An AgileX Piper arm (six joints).
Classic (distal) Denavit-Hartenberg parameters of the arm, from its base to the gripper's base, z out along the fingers. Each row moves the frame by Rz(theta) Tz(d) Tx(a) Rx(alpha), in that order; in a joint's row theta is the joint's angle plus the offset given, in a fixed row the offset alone. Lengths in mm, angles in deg.
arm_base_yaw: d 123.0, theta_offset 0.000, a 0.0, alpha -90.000
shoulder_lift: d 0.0, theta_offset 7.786, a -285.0, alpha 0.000
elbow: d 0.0, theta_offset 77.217, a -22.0, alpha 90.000
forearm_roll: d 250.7, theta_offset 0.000, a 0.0, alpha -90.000
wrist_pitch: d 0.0, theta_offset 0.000, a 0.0, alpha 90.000
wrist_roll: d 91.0, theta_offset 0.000, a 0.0, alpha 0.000
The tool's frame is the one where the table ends.
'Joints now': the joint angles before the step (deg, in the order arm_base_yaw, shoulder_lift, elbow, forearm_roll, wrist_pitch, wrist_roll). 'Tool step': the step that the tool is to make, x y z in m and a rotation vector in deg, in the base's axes. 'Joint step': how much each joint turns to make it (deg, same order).
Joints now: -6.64, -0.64, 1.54, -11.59, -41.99, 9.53
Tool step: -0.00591, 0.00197, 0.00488, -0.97, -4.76, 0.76
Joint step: 0.01, -0.21, 0.00, -0.17, -4.69, -0.26
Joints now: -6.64, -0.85, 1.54, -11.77, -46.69, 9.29
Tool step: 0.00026, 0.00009, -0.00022, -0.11, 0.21, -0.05
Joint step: -0.01, 0.00, 0.00, -0.15, 0.20, 0.02
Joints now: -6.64, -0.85, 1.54, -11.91, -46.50, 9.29
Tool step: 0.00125, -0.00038, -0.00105, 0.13, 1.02, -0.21
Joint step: 0.01, 0.00, 0.00, 0.00, 1.05, -0.01
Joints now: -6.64, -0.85, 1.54, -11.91, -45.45, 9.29
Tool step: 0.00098, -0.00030, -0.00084, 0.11, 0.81, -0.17
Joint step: -0.02, 0.00, 0.00, -0.01, 0.83, 0.02
